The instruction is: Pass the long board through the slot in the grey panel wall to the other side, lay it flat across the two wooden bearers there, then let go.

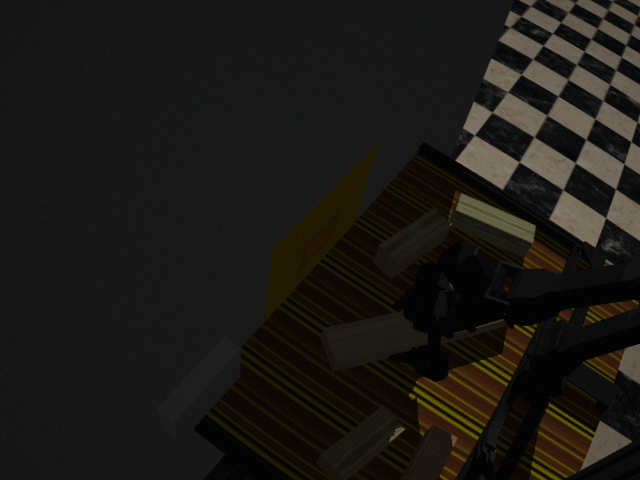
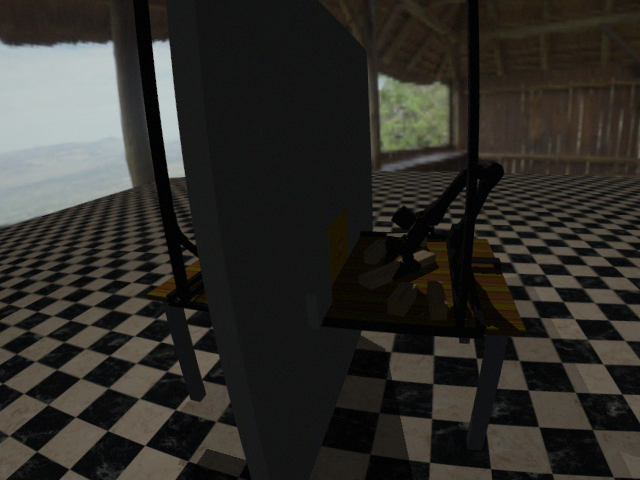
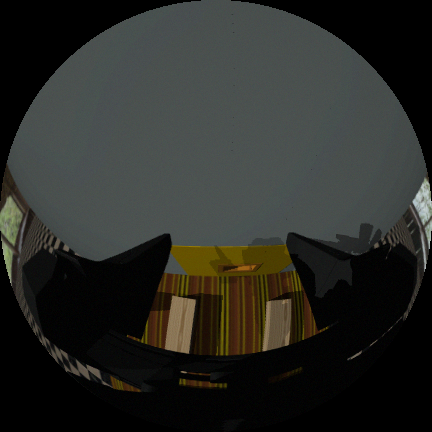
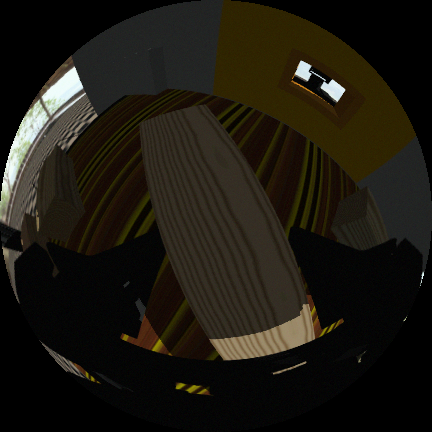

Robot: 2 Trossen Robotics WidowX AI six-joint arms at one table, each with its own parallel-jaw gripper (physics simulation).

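Frame: origin at the left arm's base, x ahead, y left, z up, level; centimetres.
Seen in the pictures: left gripper, fingertip midpoint: (image 3: 230, 239); right gripper, fingertip midpoint: (image 1: 391, 332) (image 2: 387, 273) (image 4: 230, 232); left arm's base, origin of the base link: (image 4: 312, 86); right arm's base, origin of the base link: (image 1: 532, 386).
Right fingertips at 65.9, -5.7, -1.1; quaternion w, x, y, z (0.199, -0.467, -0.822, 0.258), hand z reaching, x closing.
Offsets run from my right fingertips to a thing's middle, as dx, dy, dz. "spot": to the spot under its first point.
The long board @[+3.9, +3.8, +0.8] (image 1: 367, 342) (image 2: 376, 277) (image 4: 215, 215) lies on the striped table on the right arm's side, at an angle to the grey panel wall (image 1: 155, 155) (image 2: 279, 155) (image 3: 215, 125). My right gripper (image 1: 396, 330) (image 4: 230, 232) is open, its fingers on either side of the board; the exact gap and contact are too dark to tell. The slot, in a yellow panel (image 1: 286, 273) (image 3: 195, 259) (image 4: 250, 50), is low in the wall. My left gripper (image 3: 230, 239) is open and empty, facing the wall's other side above two parallel wooden bearers @[-42.3, +16.7, +1.0] (image 3: 180, 325) @[-43.8, -8.9, +1.0] (image 3: 276, 325).
Near the board lie a wooden block @[-6.1, +17.5, +1.7] (image 1: 413, 242) (image 2: 375, 251) (image 4: 360, 215), a pale block @[+4.5, +32.4, +1.5] (image 1: 493, 222) and another block @[+6.7, -20.1, +1.5] (image 1: 361, 444) (image 2: 401, 299) (image 4: 60, 195). A further block @[+16.7, -19.4, +1.4] (image 1: 430, 457) (image 2: 437, 300) lies close by. A grey box shape @[spot: -15.2, -29.6, +9.1] (image 1: 199, 387) (image 2: 312, 310) projects from the wall.
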